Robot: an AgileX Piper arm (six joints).
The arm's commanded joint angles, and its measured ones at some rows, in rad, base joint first. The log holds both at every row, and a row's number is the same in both.
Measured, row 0: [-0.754 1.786 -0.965 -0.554 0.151 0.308]
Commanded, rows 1 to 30: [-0.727 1.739 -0.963 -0.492 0.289 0.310]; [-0.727 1.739 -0.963 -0.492 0.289 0.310]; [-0.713 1.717 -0.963 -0.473 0.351 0.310]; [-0.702 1.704 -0.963 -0.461 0.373 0.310]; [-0.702 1.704 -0.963 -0.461 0.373 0.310]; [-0.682 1.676 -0.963 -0.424 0.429 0.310]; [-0.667 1.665 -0.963 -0.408 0.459 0.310]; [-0.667 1.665 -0.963 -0.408 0.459 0.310]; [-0.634 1.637 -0.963 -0.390 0.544 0.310]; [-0.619 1.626 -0.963 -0.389 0.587 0.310]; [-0.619 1.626 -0.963 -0.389 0.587 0.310]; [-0.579 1.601 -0.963 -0.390 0.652 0.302]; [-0.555 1.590 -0.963 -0.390 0.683 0.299]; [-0.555 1.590 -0.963 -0.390 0.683 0.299]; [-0.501 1.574 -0.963 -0.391 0.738 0.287]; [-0.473 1.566 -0.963 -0.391 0.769 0.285]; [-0.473 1.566 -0.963 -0.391 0.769 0.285]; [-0.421 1.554 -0.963 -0.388 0.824 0.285]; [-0.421 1.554 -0.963 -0.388 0.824 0.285]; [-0.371 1.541 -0.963 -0.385 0.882 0.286]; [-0.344 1.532 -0.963 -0.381 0.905 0.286]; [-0.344 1.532 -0.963 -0.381 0.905 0.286]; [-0.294 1.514 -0.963 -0.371 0.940 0.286]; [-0.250 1.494 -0.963 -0.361 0.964 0.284]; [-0.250 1.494 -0.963 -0.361 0.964 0.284]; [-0.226 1.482 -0.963 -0.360 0.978 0.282]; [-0.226 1.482 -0.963 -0.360 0.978 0.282]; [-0.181 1.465 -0.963 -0.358 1.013 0.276]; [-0.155 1.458 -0.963 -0.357 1.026 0.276]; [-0.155 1.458 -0.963 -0.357 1.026 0.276]
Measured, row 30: [-0.209 1.483 -0.965 -0.363 0.977 0.287]
